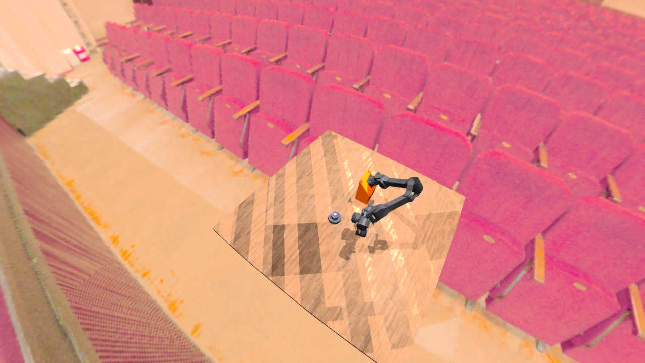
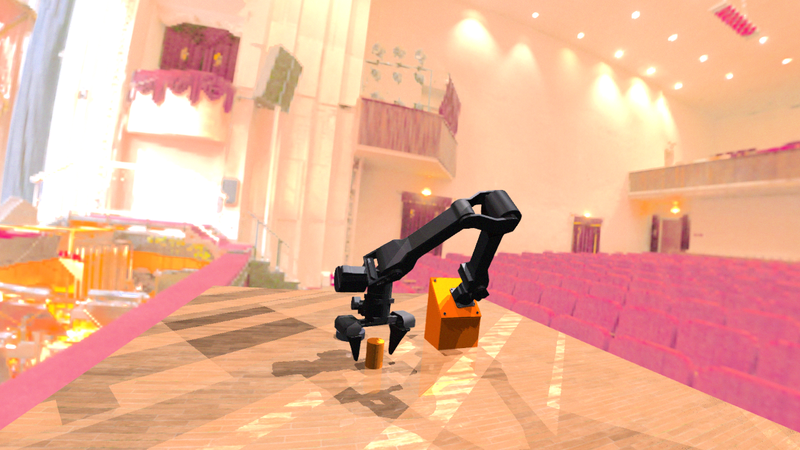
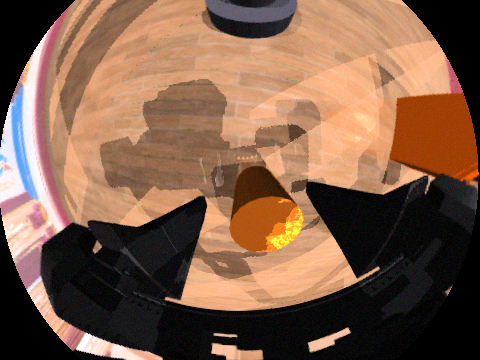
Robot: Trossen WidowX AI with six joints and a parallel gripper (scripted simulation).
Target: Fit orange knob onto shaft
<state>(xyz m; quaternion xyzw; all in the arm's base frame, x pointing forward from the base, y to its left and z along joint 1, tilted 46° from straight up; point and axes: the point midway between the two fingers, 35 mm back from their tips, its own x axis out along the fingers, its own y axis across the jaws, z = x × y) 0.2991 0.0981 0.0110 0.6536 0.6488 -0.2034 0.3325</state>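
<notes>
Now: gripper tip 2 cm below the orange knob. Round my gripper tip: round pedestal (18 cm to the right, 1 cm ahead, 1 cm above).
</notes>
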